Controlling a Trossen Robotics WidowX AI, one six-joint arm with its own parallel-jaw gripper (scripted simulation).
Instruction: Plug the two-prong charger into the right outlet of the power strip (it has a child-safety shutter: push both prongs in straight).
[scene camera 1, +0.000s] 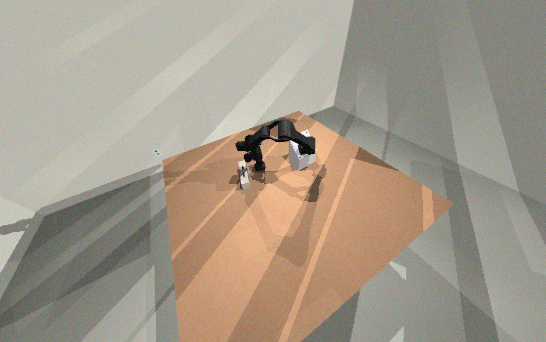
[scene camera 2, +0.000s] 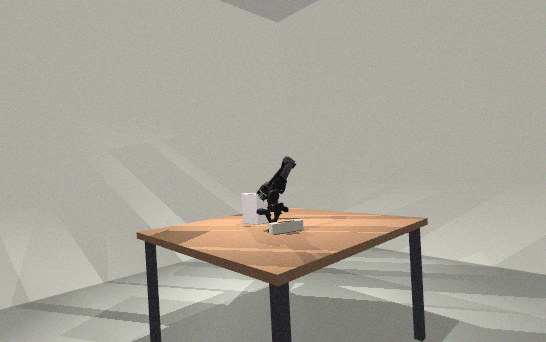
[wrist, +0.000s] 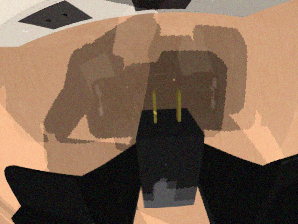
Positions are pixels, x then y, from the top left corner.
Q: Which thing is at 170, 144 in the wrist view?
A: A black two-prong charger.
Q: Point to my gripper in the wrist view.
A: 166, 147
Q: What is my gripper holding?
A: A black two-prong charger.
